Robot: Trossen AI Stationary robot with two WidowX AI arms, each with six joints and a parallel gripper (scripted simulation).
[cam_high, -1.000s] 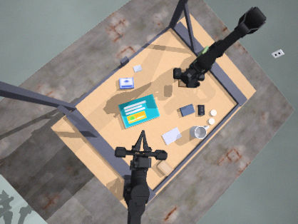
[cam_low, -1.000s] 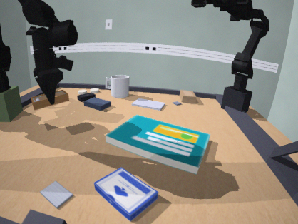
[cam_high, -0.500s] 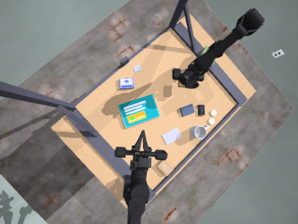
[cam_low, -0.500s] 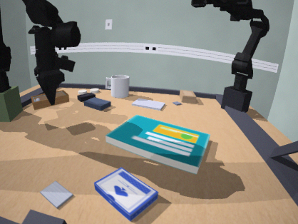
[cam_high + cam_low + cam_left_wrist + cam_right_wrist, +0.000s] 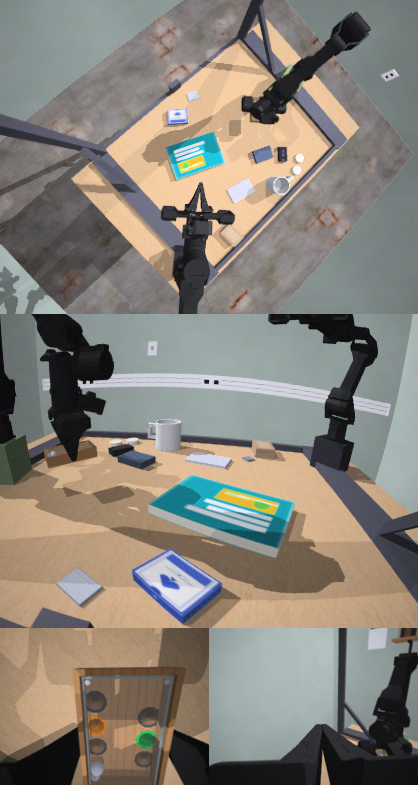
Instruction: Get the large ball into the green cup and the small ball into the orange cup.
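Now: left hand 30 mm above the covered wooden puzzle. The rest, counted from my left hand: dark blue box (140 mm to the right, 140 mm ahead, 100 mm below).
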